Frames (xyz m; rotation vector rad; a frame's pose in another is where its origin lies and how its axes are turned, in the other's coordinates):
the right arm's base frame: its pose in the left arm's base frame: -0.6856 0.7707 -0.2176 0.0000 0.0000 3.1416
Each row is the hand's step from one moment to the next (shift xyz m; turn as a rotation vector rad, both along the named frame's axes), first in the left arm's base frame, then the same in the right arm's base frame.
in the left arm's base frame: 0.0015 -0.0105 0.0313 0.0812 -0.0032 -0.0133
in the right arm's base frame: -0.0015 0.0105 0.0313 -0.0812 0.0032 -0.0133
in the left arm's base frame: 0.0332 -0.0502 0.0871 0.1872 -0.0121 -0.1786
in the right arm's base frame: -0.0332 0.0502 0.0871 -0.1872 0.0121 -0.1786
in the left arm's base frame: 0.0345 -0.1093 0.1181 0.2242 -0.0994 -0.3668
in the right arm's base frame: -0.0345 0.1093 0.1181 -0.2242 0.0994 -0.3668
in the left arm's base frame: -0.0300 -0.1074 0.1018 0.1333 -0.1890 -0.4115
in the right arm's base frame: 0.0300 0.1074 0.1018 -0.1333 0.1890 -0.4115
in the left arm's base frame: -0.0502 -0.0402 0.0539 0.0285 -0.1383 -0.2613
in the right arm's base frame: 0.0502 0.0402 0.0539 -0.0285 0.1383 -0.2613
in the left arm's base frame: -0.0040 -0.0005 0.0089 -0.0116 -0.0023 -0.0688
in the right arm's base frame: 0.0040 0.0005 0.0089 0.0116 0.0023 -0.0688
